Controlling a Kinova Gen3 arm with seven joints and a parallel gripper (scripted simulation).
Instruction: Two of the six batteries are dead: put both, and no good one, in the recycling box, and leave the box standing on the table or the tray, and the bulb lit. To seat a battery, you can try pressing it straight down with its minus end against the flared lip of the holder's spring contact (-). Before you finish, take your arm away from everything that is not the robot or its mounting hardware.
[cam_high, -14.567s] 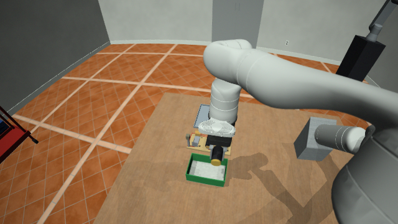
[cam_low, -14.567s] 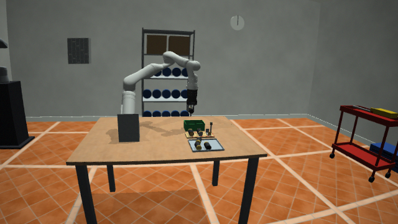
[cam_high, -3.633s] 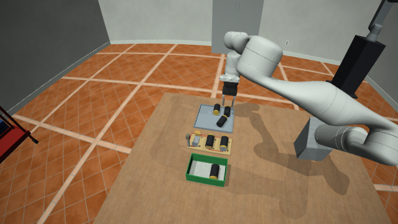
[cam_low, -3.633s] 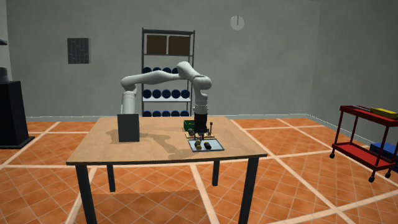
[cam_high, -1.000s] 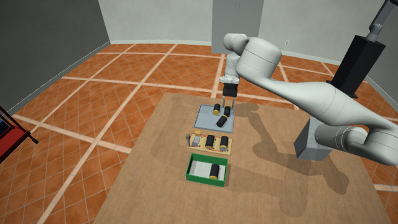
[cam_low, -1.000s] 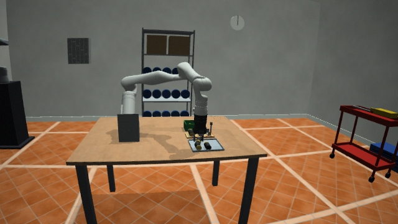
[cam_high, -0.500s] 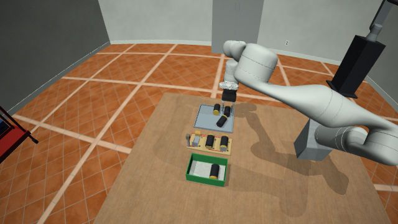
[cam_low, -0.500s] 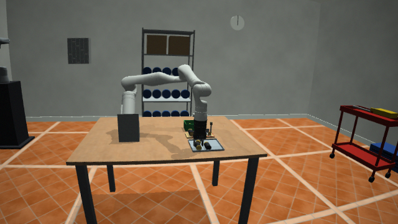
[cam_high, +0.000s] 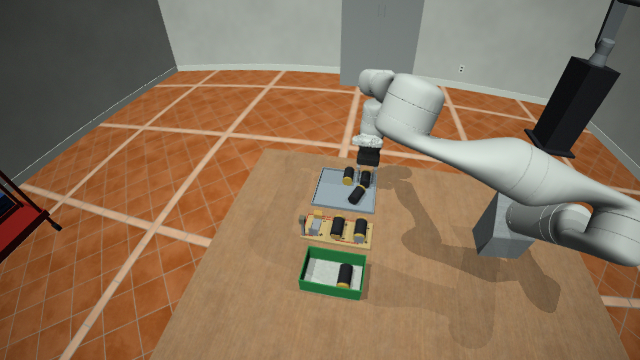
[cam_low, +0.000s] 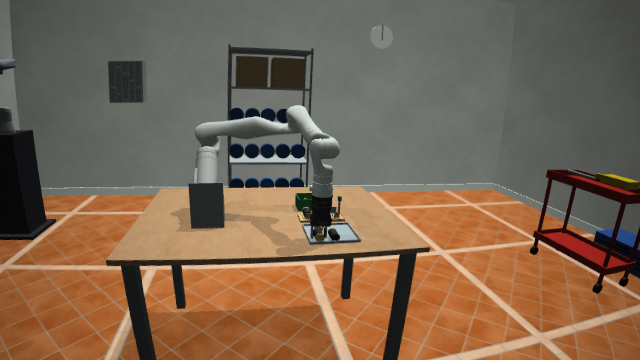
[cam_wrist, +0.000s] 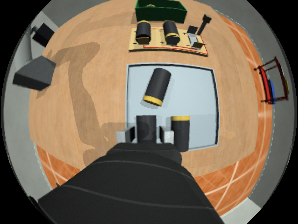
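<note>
My hand is 5 cm short of the green recycling box, 37 cm to the right of it and 1 cm above it. The rest, counted from my hand: grey tray (6 cm ahead, 5 cm to the left, 2 cm below).
</note>
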